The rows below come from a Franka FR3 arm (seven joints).
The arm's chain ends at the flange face. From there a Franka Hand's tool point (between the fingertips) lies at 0.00 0.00 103.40 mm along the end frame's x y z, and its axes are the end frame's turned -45 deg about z.
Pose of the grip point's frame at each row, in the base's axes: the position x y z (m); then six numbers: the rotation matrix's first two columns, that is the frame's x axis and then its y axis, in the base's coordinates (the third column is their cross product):
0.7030 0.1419 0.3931 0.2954 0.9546 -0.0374 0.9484 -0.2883 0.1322
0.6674 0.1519 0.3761 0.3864 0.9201 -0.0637 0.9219 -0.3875 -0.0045
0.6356 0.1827 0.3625 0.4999 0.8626 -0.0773 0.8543 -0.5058 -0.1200
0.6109 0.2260 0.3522 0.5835 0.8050 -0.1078 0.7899 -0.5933 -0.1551
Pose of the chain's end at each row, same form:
0.6911 0.1496 0.4955 0.8795 0.4711 0.0670 0.4617 -0.8789 0.1199
0.6704 0.1578 0.4793 0.9251 0.3766 -0.0482 0.3787 -0.9246 0.0419
0.6503 0.1833 0.4648 0.9576 0.2523 -0.1395 0.2506 -0.9676 -0.0302
0.6304 0.2254 0.4537 0.9711 0.1497 -0.1859 0.1459 -0.9887 -0.0334

